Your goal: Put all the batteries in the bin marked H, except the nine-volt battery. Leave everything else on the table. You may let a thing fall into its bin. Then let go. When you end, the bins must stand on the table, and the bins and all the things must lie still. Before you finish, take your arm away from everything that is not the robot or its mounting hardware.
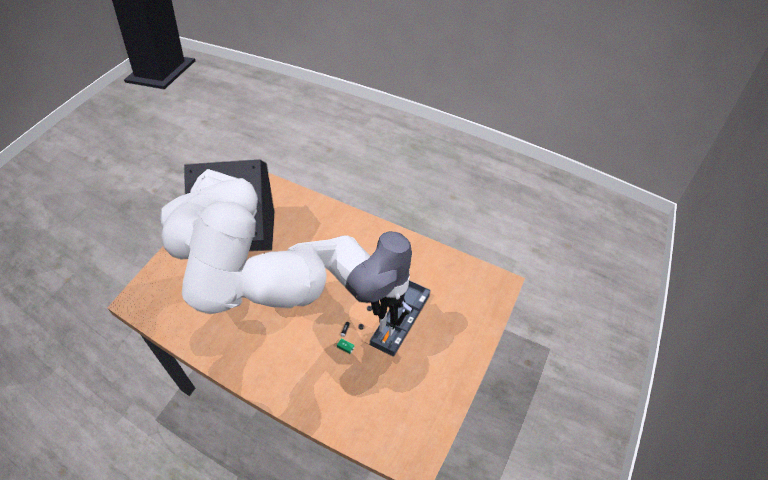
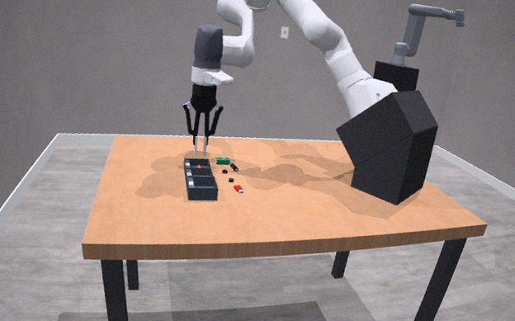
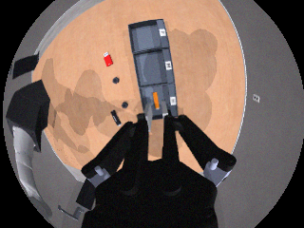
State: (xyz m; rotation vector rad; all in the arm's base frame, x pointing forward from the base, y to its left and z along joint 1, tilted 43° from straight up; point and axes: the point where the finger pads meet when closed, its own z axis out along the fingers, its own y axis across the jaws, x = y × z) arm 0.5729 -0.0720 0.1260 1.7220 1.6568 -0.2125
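My gripper is now 130 mm past the black cylindrical battery, 10 mm to the left of it and 90 mm above it. The rest, counted from my hand: orange battery: 80 mm below; then green flat board: 100 mm behind, 70 mm to the right, 90 mm below.
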